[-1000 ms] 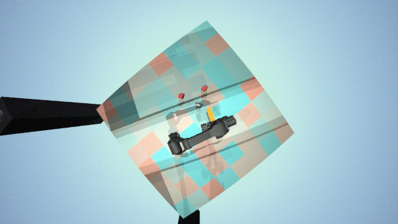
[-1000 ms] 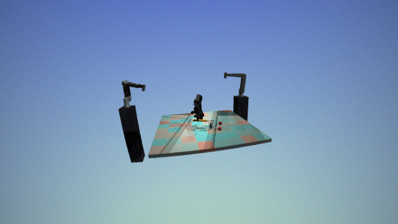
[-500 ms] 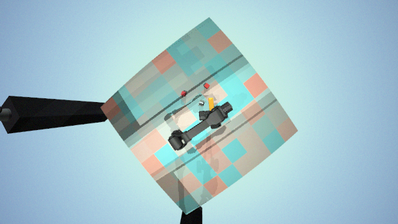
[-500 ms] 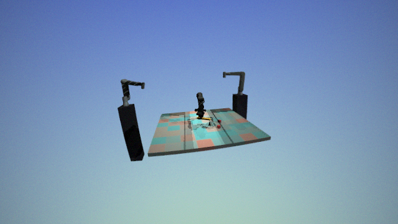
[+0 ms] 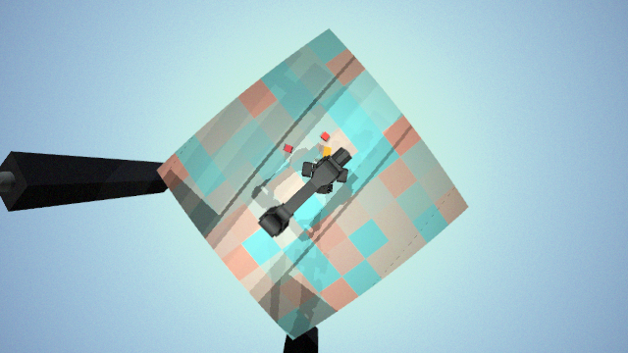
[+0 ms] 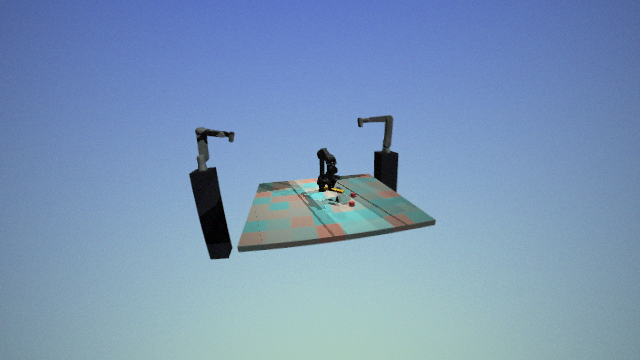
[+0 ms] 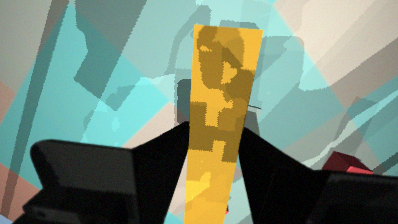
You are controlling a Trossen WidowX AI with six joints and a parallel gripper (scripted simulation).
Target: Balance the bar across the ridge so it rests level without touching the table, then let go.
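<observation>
Right now the grey ridge is 60 mm to the left of my gripper tip and 60 mm below it. From my gripper tip the other things lie so: yellow bar (20 mm ahead, 20 mm to the left).
</observation>
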